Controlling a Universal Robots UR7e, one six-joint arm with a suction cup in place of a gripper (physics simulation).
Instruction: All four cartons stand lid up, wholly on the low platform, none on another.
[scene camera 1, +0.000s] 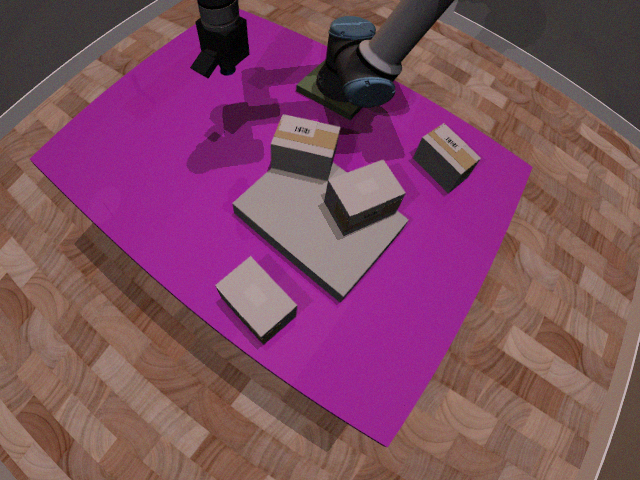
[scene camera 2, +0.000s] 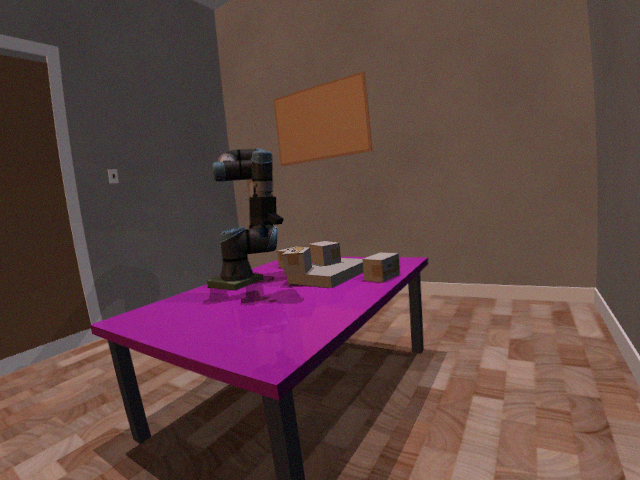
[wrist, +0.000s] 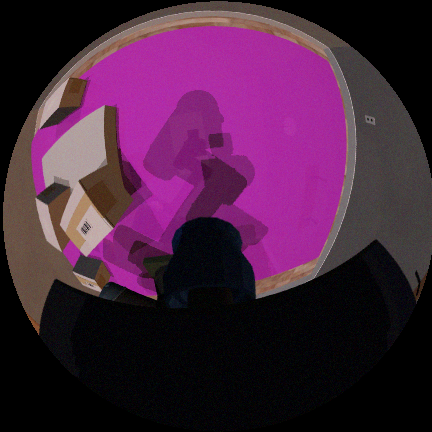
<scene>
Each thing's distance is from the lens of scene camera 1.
low grey platform (scene camera 1: 286, 209): 0.90 m
</scene>
